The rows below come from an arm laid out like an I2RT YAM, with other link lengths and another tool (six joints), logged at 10 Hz.
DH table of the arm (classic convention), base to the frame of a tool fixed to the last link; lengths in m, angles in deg. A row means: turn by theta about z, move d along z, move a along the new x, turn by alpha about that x. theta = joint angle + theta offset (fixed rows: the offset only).
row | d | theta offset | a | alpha
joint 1 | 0.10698 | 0 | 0.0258 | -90
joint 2 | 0 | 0 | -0.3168 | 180
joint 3 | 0 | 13.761 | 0.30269 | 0
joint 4 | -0.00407 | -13.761 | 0.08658 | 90
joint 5 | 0.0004 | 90 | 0 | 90
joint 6 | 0.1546 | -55.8 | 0.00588 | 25
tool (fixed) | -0.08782 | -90 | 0 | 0
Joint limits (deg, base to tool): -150..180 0..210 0..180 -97..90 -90..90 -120..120
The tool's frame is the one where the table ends.
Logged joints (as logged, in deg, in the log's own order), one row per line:
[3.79, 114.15, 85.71, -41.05, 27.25, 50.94]
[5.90, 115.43, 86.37, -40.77, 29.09, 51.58]
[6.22, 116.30, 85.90, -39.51, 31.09, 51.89]
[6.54, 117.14, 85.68, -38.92, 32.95, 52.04]
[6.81, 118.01, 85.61, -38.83, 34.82, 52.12]
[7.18, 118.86, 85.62, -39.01, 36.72, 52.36]
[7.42, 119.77, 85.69, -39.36, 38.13, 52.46]
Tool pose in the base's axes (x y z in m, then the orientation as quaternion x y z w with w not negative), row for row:
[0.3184, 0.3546, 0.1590, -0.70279, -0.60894, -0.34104, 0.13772]
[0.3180, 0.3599, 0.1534, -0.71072, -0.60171, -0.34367, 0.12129]
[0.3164, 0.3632, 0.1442, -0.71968, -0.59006, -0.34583, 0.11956]
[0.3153, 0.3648, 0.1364, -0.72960, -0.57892, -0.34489, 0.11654]
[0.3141, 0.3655, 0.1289, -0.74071, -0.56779, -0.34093, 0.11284]
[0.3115, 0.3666, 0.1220, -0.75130, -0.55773, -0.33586, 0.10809]
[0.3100, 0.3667, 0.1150, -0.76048, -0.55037, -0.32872, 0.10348]
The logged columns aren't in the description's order. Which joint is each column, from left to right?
Columns, left to right: joint 5, joint 2, joint 3, joint 4, joint 6, joint 1.
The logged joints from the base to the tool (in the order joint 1, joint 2, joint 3, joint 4, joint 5, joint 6), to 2 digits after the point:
[50.94, 114.15, 85.71, -41.05, 3.79, 27.25]
[51.58, 115.43, 86.37, -40.77, 5.90, 29.09]
[51.89, 116.30, 85.90, -39.51, 6.22, 31.09]
[52.04, 117.14, 85.68, -38.92, 6.54, 32.95]
[52.12, 118.01, 85.61, -38.83, 6.81, 34.82]
[52.36, 118.86, 85.62, -39.01, 7.18, 36.72]
[52.46, 119.77, 85.69, -39.36, 7.42, 38.13]

